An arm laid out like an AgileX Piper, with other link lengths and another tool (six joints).
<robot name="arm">
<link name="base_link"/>
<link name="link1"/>
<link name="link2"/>
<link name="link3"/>
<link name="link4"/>
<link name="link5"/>
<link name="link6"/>
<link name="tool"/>
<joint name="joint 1" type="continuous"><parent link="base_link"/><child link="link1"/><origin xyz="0.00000 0.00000 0.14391" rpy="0.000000 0.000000 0.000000"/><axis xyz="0 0 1"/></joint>
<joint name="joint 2" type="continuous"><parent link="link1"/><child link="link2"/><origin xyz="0.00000 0.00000 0.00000" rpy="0.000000 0.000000 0.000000"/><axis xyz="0 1 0"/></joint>
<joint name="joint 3" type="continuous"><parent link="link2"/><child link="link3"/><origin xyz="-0.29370 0.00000 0.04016" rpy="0.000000 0.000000 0.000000"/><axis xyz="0 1 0"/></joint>
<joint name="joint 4" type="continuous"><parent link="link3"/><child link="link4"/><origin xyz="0.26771 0.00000 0.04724" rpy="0.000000 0.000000 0.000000"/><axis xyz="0.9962 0 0.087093"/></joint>
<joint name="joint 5" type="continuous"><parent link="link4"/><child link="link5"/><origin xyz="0.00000 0.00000 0.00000" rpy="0.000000 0.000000 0.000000"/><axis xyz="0 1 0"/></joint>
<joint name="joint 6" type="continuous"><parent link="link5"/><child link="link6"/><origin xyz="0.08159 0.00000 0.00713" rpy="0.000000 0.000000 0.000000"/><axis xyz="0.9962 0 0.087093"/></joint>
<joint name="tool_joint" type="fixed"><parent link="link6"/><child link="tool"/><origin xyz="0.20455 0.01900 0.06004" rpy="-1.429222 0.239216 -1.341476"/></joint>
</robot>
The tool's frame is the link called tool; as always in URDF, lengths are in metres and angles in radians. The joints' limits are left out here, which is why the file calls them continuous.
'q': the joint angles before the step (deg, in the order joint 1, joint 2, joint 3, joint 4, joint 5, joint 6). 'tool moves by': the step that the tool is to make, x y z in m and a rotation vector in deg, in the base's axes. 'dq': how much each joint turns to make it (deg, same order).
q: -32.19 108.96 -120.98 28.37 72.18 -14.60
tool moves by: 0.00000 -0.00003 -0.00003 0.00 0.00 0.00
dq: 0.00 0.00 0.01 0.00 0.00 -0.01
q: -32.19 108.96 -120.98 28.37 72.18 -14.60
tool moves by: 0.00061 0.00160 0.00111 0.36 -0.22 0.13
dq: 0.00 0.01 -0.01 0.44 0.01 0.00
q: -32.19 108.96 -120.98 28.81 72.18 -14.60
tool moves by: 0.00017 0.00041 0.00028 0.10 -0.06 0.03
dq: 0.00 0.00 0.00 0.12 0.00 0.00
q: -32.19 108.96 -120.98 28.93 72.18 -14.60
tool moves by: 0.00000 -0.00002 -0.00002 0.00 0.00 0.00
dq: 0.00 0.00 0.00 0.00 0.00 0.00
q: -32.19 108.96 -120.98 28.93 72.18 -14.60
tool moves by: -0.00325 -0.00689 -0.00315 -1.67 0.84 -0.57
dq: -0.01 -0.18 0.01 -1.94 0.00 -0.01
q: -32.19 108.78 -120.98 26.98 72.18 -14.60
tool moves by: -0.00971 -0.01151 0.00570 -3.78 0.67 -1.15
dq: 0.00 -1.45 -0.01 -3.74 0.00 0.00
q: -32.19 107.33 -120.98 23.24 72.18 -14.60
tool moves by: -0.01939 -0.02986 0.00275 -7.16 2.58 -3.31
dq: 0.00 -1.85 0.00 -8.32 0.00 0.69
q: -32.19 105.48 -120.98 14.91 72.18 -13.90
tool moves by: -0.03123 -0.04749 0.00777 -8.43 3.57 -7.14
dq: 0.00 -2.10 0.00 -12.11 0.11 3.54
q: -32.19 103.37 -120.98 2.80 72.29 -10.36
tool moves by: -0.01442 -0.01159 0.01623 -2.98 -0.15 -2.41
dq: 0.00 -1.84 0.01 -3.60 0.10 1.30
